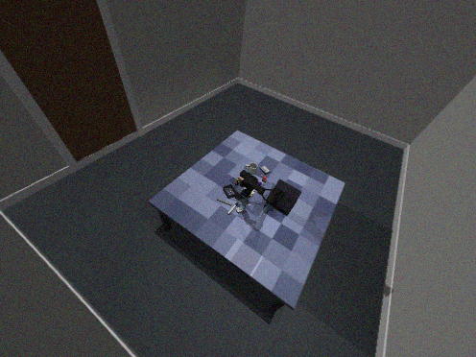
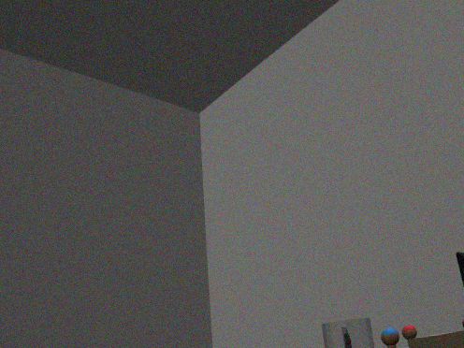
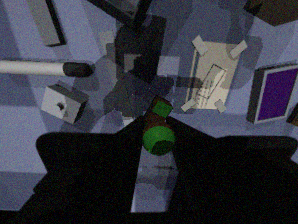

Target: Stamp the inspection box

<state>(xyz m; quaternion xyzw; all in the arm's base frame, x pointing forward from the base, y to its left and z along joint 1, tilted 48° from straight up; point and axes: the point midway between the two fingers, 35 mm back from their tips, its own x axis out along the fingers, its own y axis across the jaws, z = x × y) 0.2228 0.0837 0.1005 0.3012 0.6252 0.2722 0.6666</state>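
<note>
Right now the ink pad is 20 mm ahead of my gripper tip, 200 mm to the right of it and 70 mm below it. Also, from my gripper tip: grey box 10 mm behind, 140 mm to the left, 60 mm below; then green-knobbed stamp right at my gripper tip; then card 40 mm ahead, 90 mm to the right, 80 mm below.
</note>
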